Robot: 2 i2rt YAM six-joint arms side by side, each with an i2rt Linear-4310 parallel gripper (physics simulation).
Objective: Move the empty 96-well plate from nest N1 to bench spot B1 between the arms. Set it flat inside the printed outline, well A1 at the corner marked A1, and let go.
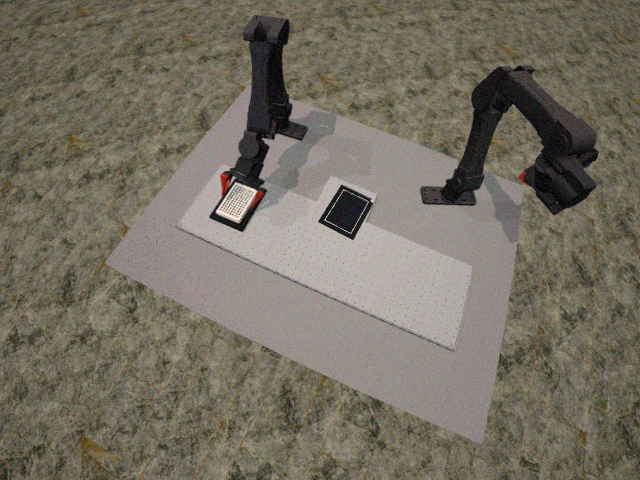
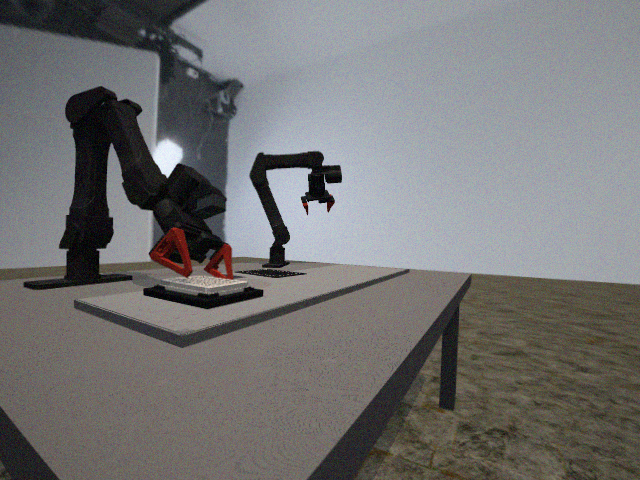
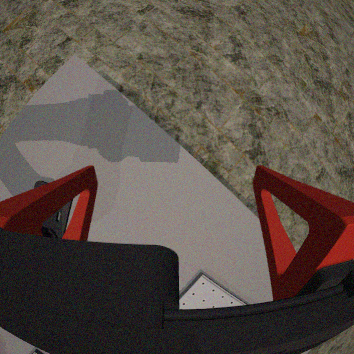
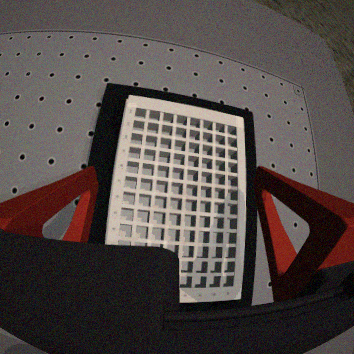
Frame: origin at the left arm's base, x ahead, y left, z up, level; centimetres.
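Seen in the pictures: left gripper, fingertip midpoint: (image 1: 546, 198) (image 2: 317, 213) (image 3: 174, 174); right gripper, fingertip midpoint: (image 1: 236, 203) (image 2: 211, 278) (image 4: 175, 174); left arm's base at its link origin: (image 1: 447, 196) (image 2: 276, 265); right arm's base at its link origin: (image 1: 281, 127) (image 2: 83, 282).
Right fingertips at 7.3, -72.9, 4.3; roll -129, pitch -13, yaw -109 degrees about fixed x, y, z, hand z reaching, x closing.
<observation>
Offsets run from my right fingertips to a thing's middle, as dx, dy, dz. "pt": to the spot under its first point. Level surfaces: height alone.
The white 96-well plate @[-1.3, -0.2, -1.1] (image 1: 237, 201) (image 2: 206, 284) (image 4: 175, 200) lies flat in the black nest N1 @[-1.3, -0.2, -2.1] (image 1: 227, 223) (image 2: 207, 303) (image 4: 101, 131). My right gripper (image 2: 208, 275) (image 4: 175, 174) is open, with one red finger at each long side of the plate. The fingertips are close to the plate's top level; whether they touch it I cannot tell. Bench spot B1 @[pt +0.2, +35.7, -2.8] (image 1: 347, 210) (image 2: 271, 272) is a black pad with a white printed outline, and it bears no plate. Its A1 mark is too small to read. My left gripper (image 2: 318, 212) (image 3: 174, 174) is open and empty, high above the table's far right side.
A pale perforated board @[dz -3.1] (image 1: 403, 273) (image 2: 320, 285) carries the nest and the pad on the grey table @[dz -4.3] (image 1: 320, 335) (image 2: 248, 387). The left arm's base (image 1: 447, 195) stands beyond the board at the right, and the right arm's base (image 1: 295, 130) is at the back left.
</observation>
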